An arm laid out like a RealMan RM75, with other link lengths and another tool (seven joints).
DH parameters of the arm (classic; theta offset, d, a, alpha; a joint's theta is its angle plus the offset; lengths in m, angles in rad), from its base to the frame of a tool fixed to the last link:
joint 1: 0 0.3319 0 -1.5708
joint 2: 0 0 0 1.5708
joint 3: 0 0.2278 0 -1.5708
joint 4: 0 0 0 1.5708
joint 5: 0 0.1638 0 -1.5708
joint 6: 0 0 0 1.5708
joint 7: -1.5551 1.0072 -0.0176 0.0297
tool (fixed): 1.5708 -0.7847 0 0
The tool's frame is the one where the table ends.
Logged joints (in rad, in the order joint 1, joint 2, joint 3, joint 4, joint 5, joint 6, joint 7), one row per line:
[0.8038, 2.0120, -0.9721, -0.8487, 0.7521, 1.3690, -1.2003]
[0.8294, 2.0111, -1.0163, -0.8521, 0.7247, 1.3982, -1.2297]
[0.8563, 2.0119, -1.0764, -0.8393, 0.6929, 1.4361, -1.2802]
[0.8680, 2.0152, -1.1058, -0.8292, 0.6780, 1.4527, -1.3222]
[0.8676, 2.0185, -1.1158, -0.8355, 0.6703, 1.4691, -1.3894]
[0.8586, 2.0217, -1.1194, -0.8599, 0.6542, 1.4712, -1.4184]
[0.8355, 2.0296, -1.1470, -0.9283, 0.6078, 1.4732, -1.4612]
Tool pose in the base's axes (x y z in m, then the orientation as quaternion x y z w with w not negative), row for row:
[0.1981, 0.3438, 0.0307, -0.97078, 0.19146, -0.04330, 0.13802]
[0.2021, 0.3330, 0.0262, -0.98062, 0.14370, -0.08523, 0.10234]
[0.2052, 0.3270, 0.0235, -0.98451, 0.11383, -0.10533, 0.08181]
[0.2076, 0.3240, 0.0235, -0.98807, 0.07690, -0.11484, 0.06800]
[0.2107, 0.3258, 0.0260, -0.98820, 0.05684, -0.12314, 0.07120]
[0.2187, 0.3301, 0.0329, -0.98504, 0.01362, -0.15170, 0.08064]
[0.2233, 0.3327, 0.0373, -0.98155, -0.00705, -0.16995, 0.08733]
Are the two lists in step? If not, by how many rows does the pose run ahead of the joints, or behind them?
The pose runs 1 row ahead of the joints: the pose in row i belongs to the joints in row i + 1.
